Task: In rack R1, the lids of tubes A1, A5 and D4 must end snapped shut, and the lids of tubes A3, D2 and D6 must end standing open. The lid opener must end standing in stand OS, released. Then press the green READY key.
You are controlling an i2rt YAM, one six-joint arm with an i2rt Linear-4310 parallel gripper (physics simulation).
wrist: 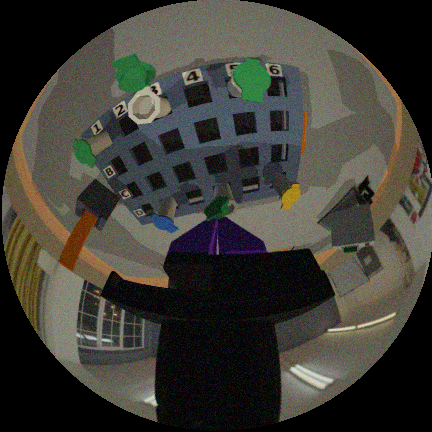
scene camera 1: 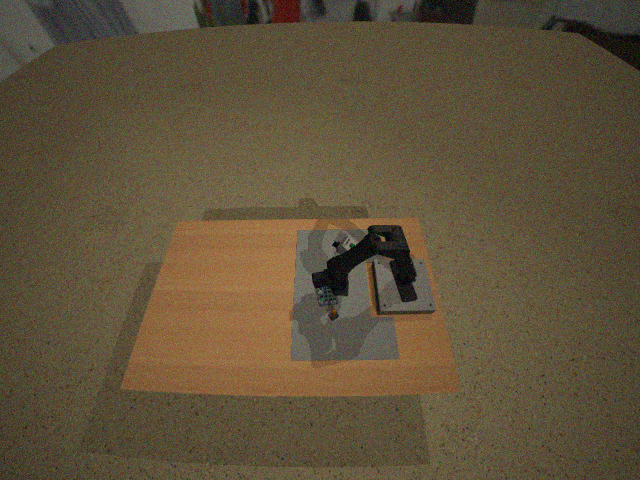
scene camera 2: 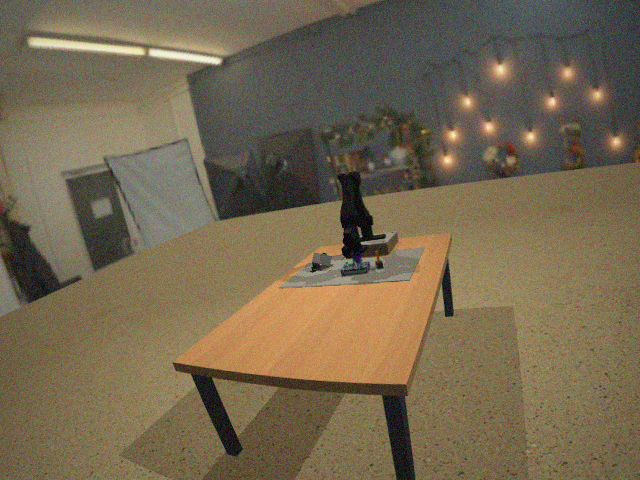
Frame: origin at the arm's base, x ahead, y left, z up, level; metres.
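Where they show: gripper, between the fingertips: (scene camera 1: 342, 289); arm's base, origin of its link: (scene camera 1: 402, 280) (scene camera 2: 368, 239).
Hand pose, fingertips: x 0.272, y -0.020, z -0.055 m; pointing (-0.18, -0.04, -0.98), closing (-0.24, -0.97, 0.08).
Each offset is from my fingertips to the top centre of the thing. "*": to the spot under its first point. Level surfaces: height alone.
Rack R1 @(dx +0.075, dy -0.008, dz +0.058 m) (scene camera 1: 327, 296) (scene camera 2: 355, 269) (wrist: 225, 111) is blue-grey. In the wrist view, A1's green lid @(dx +0.104, dy +0.043, dz +0.042 m) (wrist: 84, 152) and A5's green lid @(dx +0.102, dy -0.034, dz +0.045 m) (wrist: 252, 80) cover their tubes. A3's green lid @(dx +0.112, dy +0.001, dz +0.054 m) (wrist: 134, 73) stands open beside its pale mouth @(* dx +0.104, dy +0.006, dz +0.035 m) (wrist: 145, 105). D2's blue lid @(dx +0.046, dy +0.026, dz +0.042 m) (wrist: 164, 223) and D6's yellow lid @(dx +0.043, dy -0.051, dz +0.042 m) (wrist: 290, 196) cover their tubes. D4's dark green lid @(dx +0.057, dy -0.008, dz +0.058 m) (wrist: 218, 208) lies over its mouth; whether it is snapped is unclear. My gripper (scene camera 2: 357, 260) (wrist: 217, 214) is shut and empty, purple tips right at D4's lid. The orange lid opener @(dx +0.064, dy +0.112, dz +0.079 m) (scene camera 1: 334, 312) (scene camera 2: 377, 256) (wrist: 78, 241) stands in the dark stand OS @(dx +0.064, dy +0.112, dz +0.026 m) (wrist: 97, 200).
A grey box @(dx -0.069, dy -0.207, dz +0.078 m) (scene camera 1: 347, 241) (scene camera 2: 321, 259) (wrist: 352, 225) with the green READY key @(dx -0.086, dy -0.193, dz +0.069 m) (scene camera 1: 352, 245) (wrist: 350, 248) stands on the grey mat @(dz -0.006 m) (scene camera 1: 382, 343) (scene camera 2: 400, 273), at the right in the wrist view. The arm's base plate (scene camera 1: 423, 289) lies beside the mat.
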